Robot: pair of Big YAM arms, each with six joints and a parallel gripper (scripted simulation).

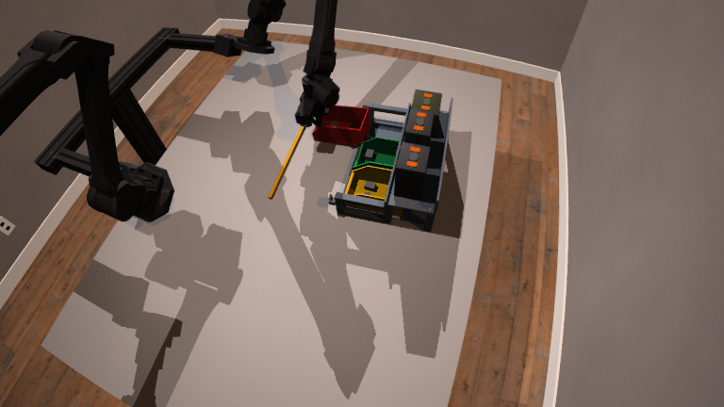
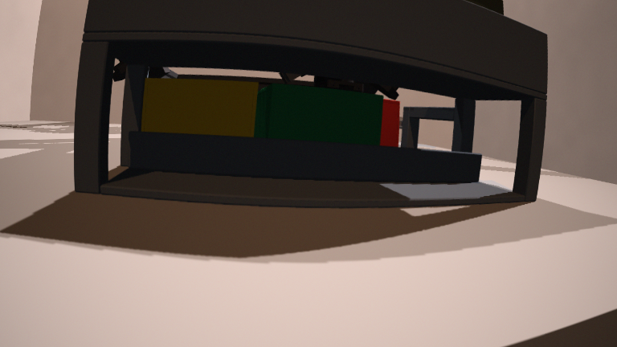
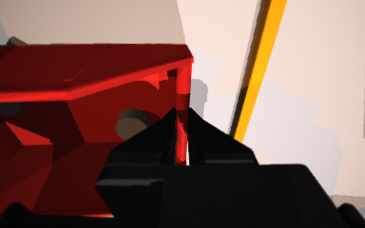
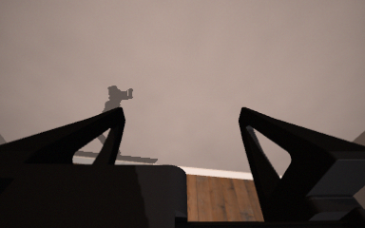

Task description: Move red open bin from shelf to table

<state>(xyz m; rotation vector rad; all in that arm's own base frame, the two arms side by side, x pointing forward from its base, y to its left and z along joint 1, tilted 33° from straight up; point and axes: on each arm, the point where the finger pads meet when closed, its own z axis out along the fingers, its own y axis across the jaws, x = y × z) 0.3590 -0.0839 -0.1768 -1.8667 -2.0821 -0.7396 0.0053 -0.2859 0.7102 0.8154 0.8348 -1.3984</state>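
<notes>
Now: the red open bin 8 cm ahead of my left hand and 2 cm above it. Round my left hand: grey shelf 28 cm ahead, 10 cm to the right, 4 cm above; then green bin 25 cm ahead, 10 cm to the right, 1 cm above.
</notes>
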